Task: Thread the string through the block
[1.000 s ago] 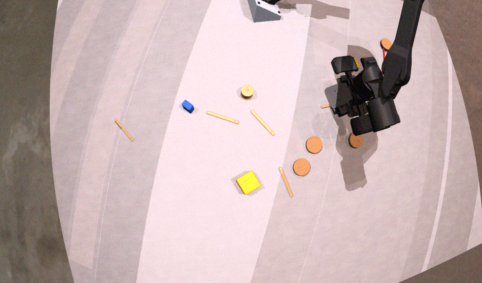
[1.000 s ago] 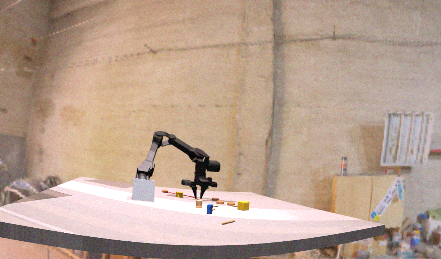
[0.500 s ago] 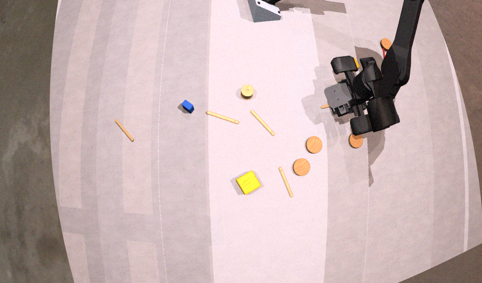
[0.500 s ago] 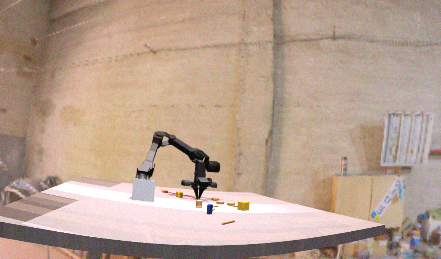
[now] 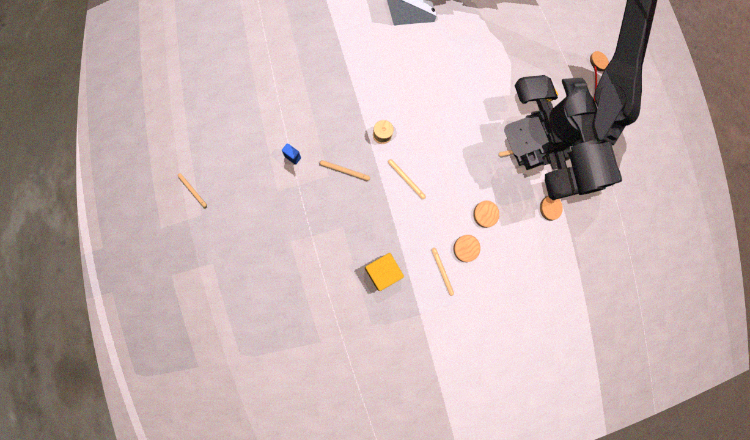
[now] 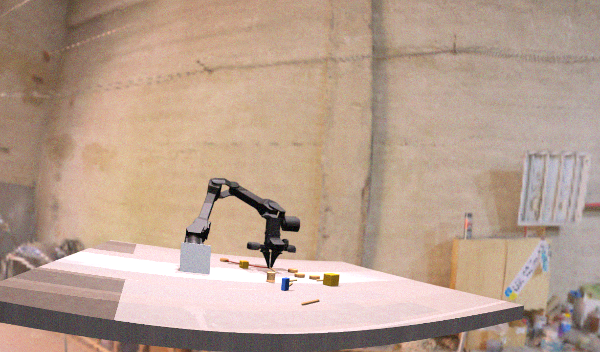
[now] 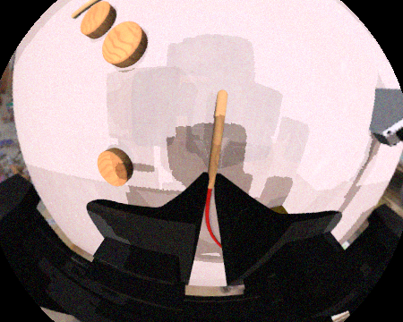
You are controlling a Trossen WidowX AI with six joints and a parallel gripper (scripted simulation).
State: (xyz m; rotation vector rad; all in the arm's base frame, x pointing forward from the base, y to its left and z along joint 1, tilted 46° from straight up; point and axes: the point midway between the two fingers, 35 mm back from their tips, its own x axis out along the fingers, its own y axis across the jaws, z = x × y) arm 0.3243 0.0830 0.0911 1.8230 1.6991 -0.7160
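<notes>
My gripper tip is now 140 mm past the round wooden button, 220 mm to the right of it and 10 mm above it. Also, from my gripper tip: blue block: 70 mm behind, 370 mm to the right, 10 mm above; then short wooden cylinder: 70 mm behind, 230 mm to the right; then thin wooden stick: 10 mm to the right.
</notes>
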